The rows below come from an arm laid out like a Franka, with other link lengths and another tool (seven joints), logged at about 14 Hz.
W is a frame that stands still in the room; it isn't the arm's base.
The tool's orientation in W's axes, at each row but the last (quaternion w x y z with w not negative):
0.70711 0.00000 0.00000 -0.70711
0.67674 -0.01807 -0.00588 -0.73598
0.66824 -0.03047 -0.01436 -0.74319
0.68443 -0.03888 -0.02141 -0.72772
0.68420 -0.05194 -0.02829 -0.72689
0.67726 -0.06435 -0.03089 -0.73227
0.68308 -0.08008 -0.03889 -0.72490
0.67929 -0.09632 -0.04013 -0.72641
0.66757 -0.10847 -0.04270 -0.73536
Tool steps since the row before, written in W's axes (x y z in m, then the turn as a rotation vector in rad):
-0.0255 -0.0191 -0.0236 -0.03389 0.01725 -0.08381
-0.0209 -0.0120 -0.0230 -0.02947 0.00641 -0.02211
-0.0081 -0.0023 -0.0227 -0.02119 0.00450 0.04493
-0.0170 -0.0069 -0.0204 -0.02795 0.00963 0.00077
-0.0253 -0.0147 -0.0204 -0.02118 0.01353 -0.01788
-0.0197 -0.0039 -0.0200 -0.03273 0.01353 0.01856
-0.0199 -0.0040 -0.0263 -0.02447 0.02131 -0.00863
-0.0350 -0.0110 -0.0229 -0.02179 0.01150 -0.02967
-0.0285 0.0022 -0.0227 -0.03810 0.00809 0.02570
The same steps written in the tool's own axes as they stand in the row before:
0.0191 -0.0255 -0.0236 -0.01725 -0.03389 -0.08381
0.0129 -0.0195 -0.0238 -0.00469 -0.02955 -0.02243
0.0017 -0.0074 -0.0230 0.00066 -0.02242 0.04455
0.0061 -0.0161 -0.0214 -0.00783 -0.02850 0.00082
0.0137 -0.0237 -0.0228 -0.01422 -0.02143 -0.01702
0.0026 -0.0185 -0.0213 -0.00841 -0.03446 0.01845
0.0006 -0.0182 -0.0278 -0.02111 -0.02529 -0.00650
0.0084 -0.0323 -0.0275 -0.01575 -0.02037 -0.02871
-0.0046 -0.0266 -0.0245 0.00094 -0.04072 0.02278

